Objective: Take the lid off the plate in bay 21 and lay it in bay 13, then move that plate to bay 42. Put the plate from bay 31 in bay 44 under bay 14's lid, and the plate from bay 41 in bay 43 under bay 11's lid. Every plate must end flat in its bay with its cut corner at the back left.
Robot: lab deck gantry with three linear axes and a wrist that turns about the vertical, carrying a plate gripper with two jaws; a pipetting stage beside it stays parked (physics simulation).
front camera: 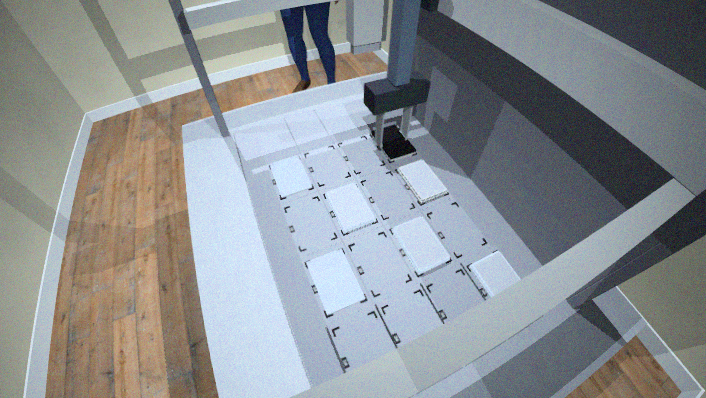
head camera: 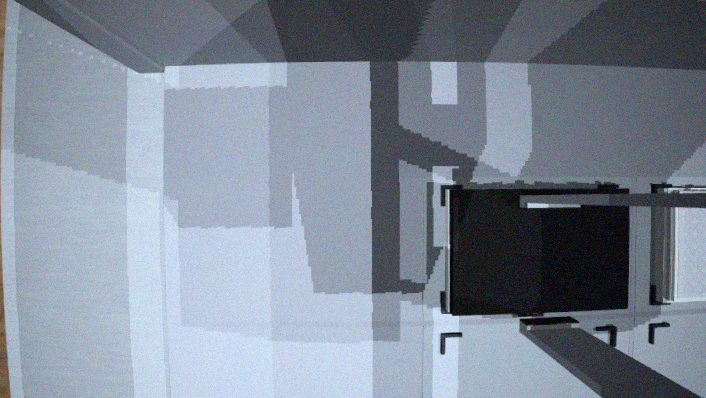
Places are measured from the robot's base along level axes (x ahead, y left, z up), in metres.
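Where they show: gripper, fingertip midpoint: point(front camera: 390, 140) point(head camera: 545, 263); robot's base at its link origin: point(front camera: 270, 166).
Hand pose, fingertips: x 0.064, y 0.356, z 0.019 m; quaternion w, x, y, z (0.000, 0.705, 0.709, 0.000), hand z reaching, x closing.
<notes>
Each offset is from my fingertips to the top centre of the thing.
My gripper point(front camera: 392, 143) point(head camera: 550, 262) is low at the black plate @[dx +0.000, dy +0.008, dz -0.002 m] point(front camera: 399, 144) point(head camera: 495, 255) in bay 41. In the head view one jaw overlaps the plate's upper edge and the other shows just below its lower edge; whether the jaws grip it is unclear. The plate lies flat in its bay. A white plate @[dx +0.164, dy +0.008, dz -0.005 m] point(front camera: 422, 181) point(head camera: 692, 245) is in bay 42. A pale plate @[dx +0.492, dy +0.008, dz +0.010 m] point(front camera: 495, 272) is in bay 44, partly hidden by the frame; I cannot tell whether it wears a lid. Flat lids lie in bay 11, the rear lid @[dx +0.000, dy -0.313, dz -0.011 m] point(front camera: 291, 176), and bay 13, the front lid @[dx +0.328, dy -0.313, dz -0.011 m] point(front camera: 336, 281).
One more plate @[dx +0.164, dy -0.206, dz -0.005 m] point(front camera: 350, 207) stands in bay 22 and another plate @[dx +0.328, dy -0.099, dz -0.005 m] point(front camera: 421, 245) in bay 33. A pale frame beam point(front camera: 550, 295) crosses in front of the deck. A dark side panel point(front camera: 520, 195) runs along the right. A person's legs point(front camera: 320, 45) show behind the deck.
</notes>
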